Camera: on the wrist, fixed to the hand. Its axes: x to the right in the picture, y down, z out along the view.
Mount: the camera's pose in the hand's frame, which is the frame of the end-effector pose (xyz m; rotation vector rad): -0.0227 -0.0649 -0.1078 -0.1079 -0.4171 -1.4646
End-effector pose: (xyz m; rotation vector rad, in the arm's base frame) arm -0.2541 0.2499 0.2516 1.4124 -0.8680 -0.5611
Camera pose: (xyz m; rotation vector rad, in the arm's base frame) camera -0.1719 0.3259 0.1899 1.6871 0.0725 -2.0022
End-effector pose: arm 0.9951 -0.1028 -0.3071 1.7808 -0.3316 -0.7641
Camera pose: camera 1.0378 0.0129 -0.3408 1.5391 0.8670 -2.1025
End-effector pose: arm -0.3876 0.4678 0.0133 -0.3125 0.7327 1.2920
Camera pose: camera -0.3625 0.3688 -0.0636 -0.5002 -0.0397 -0.0303
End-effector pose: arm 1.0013 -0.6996 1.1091 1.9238 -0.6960 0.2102
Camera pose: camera 1.0359 -0.5771 1.0974 1.9149 0.5529 -1.1168
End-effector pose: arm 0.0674 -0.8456 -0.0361 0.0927 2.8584 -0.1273
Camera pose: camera 0.0549 -0.9009 0.0785 -1.7549 1.9280 -0.2214
